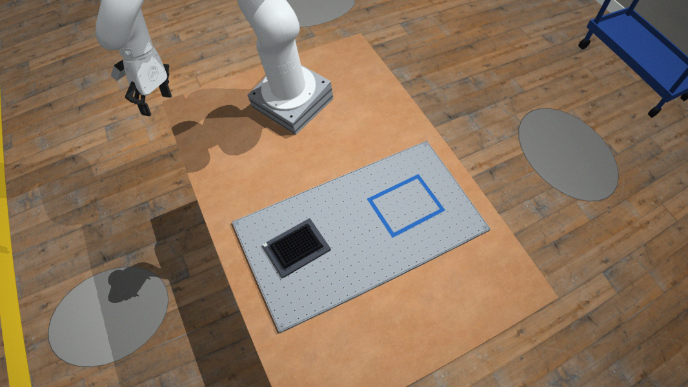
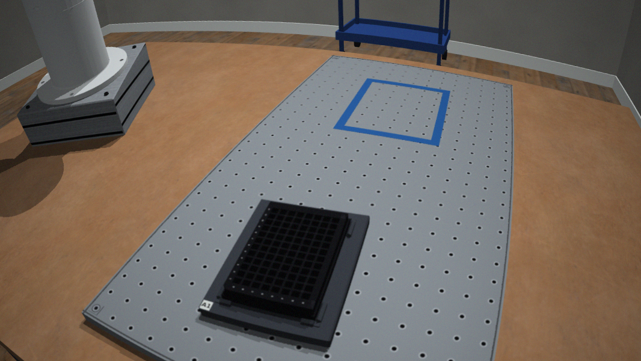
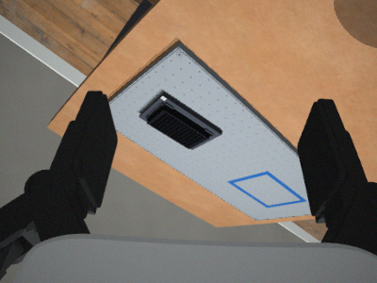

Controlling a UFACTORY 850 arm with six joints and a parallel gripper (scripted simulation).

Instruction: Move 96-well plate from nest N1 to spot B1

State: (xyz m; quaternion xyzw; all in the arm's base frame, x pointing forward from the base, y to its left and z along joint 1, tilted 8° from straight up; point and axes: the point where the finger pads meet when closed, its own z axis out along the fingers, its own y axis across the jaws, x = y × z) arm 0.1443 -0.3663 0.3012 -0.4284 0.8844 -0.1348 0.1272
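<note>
Right now the black 96-well plate is 39 cm ahead of my hand, 30 cm below it and 27 cm to the left of it. Round my hand: dark plate nest N1 (39 cm ahead, 31 cm below, 27 cm to the left).
</note>
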